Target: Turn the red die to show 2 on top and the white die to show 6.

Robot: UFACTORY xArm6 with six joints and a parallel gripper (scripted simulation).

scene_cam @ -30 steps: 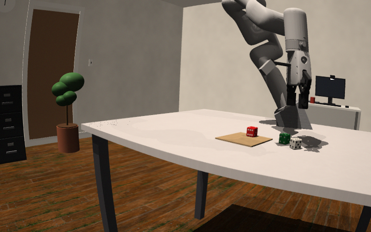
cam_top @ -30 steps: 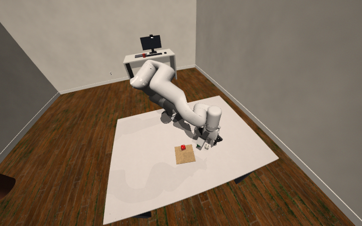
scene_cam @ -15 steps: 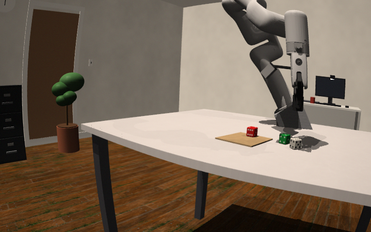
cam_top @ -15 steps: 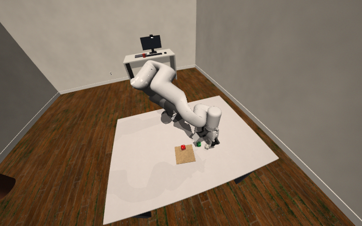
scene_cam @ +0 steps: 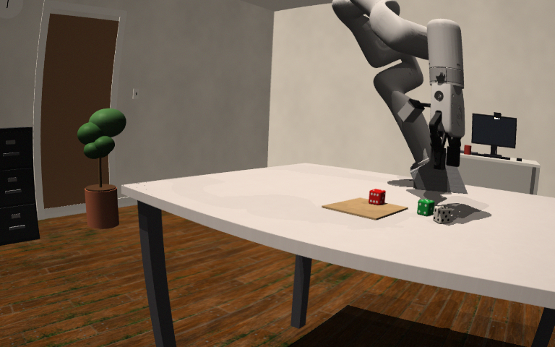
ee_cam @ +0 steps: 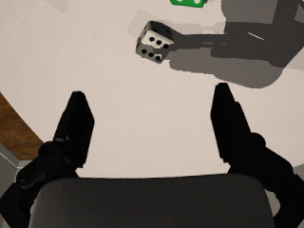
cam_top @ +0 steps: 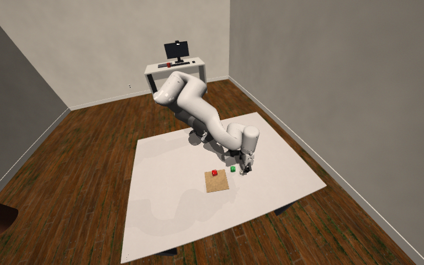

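Now: hand 100 mm above the white die. Also, from my hand: red die 170 mm to the right, 100 mm below, 70 mm behind; then green die 100 mm below, 50 mm behind, 40 mm to the right; then tan mat 180 mm to the right, 120 mm below, 30 mm behind.
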